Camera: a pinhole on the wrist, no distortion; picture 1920 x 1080 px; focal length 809.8 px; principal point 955.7 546.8 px. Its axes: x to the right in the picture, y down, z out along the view. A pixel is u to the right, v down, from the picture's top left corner.
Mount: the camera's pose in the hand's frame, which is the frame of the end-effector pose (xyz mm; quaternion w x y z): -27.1 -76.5 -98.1 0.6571 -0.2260 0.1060 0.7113
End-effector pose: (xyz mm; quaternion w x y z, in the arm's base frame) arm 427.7 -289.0 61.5 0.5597 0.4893 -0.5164 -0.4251
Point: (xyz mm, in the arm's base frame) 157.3 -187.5 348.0
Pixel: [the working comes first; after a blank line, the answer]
In the camera's frame: 179.5 -41.6 490.1

1252.3 478.0
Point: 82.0 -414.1 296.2
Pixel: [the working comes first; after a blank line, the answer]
In the camera's frame: 50.8 -249.0 502.1

1037.7 145.2
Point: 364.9 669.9 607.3
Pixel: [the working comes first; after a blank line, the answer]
In the camera's frame: 688.6 722.4 539.9

outside the picture
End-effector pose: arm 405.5 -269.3 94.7 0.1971 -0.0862 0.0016 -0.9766
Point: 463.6 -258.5 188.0
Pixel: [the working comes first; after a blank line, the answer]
In the camera's frame: -16.0 -25.1 216.0

895.8 452.7
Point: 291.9 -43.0 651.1
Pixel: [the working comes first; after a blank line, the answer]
In the camera's frame: -471.1 -204.3 442.1

92.8 172.7
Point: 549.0 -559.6 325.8
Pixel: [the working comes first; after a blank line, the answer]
In the camera's frame: 187.9 -141.1 464.9

1282.9 301.1
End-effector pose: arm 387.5 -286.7 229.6 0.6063 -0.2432 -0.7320 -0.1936
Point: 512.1 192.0 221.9
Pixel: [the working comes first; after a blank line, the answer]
In the camera's frame: 345.8 -160.0 472.3

1548.5 272.4
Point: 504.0 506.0 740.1
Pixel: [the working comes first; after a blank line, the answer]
In the camera's frame: 500.8 -739.3 559.6

outside the picture
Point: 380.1 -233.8 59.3
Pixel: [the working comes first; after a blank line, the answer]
In the camera's frame: 31.2 92.6 222.5

1069.2 883.7
